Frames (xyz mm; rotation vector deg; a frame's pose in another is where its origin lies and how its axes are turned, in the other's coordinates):
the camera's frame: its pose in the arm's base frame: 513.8 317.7 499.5 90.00 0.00 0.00
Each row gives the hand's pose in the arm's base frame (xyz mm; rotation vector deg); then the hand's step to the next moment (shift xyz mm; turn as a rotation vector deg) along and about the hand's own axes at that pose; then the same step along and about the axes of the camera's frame.
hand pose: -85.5 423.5 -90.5 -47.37 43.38 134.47
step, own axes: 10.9 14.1 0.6 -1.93 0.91 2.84
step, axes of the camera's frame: -16.5 -2.5 6.3 -0.37 3.47 -0.65
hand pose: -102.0 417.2 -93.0 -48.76 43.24 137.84
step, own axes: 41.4 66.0 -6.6 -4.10 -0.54 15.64
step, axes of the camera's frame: -64.9 -10.2 42.5 -3.32 12.84 -9.26
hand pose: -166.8 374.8 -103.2 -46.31 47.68 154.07
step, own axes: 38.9 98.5 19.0 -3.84 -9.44 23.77
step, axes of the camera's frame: -74.9 36.3 68.1 -4.01 14.23 -21.22
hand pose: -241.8 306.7 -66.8 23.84 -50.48 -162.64
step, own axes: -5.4 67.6 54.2 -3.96 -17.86 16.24
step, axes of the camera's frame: -7.8 82.7 25.3 -2.05 3.49 -24.12
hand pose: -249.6 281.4 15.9 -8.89 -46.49 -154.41
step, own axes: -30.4 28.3 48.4 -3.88 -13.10 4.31
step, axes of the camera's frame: 38.7 49.1 -12.8 -0.67 -3.96 -13.75
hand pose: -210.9 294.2 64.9 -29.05 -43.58 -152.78
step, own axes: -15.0 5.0 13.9 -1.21 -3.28 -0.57
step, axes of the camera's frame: 18.7 7.0 -6.8 -0.36 -2.40 -2.58
